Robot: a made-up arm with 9 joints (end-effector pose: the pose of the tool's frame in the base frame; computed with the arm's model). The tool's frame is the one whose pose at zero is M. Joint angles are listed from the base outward.
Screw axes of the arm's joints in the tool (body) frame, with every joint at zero. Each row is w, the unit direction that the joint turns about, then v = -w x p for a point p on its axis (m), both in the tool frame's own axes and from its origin. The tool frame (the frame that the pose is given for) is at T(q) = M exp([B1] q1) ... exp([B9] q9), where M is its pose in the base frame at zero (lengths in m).
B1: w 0 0 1 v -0.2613 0.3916 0
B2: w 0 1 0 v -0.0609 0 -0.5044
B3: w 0 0 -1 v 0.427 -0.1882 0
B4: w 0 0 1 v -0.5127 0.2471 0
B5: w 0 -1 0 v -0.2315 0 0.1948
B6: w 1 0 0 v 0 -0.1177 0.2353
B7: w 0 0 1 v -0.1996 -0.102 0
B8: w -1 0 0 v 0 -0.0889 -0.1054
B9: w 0 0 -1 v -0.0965 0.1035 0
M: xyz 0.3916 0.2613 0.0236 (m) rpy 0 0 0 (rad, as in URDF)
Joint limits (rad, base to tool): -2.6..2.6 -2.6..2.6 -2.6..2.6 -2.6..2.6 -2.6..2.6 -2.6..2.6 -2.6..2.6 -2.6..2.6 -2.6..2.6
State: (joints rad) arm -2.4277 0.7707 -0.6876 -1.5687 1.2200 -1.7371 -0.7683 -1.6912 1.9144
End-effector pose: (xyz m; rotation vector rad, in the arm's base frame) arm -0.5326 -0.4454 -0.7118 1.3740 0.8887 1.4667
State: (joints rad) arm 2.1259 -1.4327 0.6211 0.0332 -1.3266 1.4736 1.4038 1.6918 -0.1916
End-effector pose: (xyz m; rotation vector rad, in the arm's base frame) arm -0.0982 0.5250 0.4687 1.4285 -0.6878 1.3547
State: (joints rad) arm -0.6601 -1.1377 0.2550 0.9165 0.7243 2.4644 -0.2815 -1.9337 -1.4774
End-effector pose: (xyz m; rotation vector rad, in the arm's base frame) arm 0.1198 -0.1227 0.5887 -2.3625 0.4450 -0.6150
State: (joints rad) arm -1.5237 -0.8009 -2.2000 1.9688 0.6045 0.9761 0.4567 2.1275 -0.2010
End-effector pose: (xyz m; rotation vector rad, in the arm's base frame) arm -0.3291 -0.2133 0.4076 0.3281 -0.8462 2.3062
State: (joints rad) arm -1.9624 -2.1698 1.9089 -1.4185 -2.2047 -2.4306 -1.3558 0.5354 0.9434
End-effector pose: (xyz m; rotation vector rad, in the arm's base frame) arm -0.2910 -0.0515 0.8874 -0.8694 0.8058 2.3748
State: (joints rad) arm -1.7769 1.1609 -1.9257 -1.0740 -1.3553 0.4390 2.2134 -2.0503 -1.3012
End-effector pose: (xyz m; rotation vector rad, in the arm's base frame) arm 0.2984 0.1284 -0.6220 -1.1181 0.7981 -0.0475
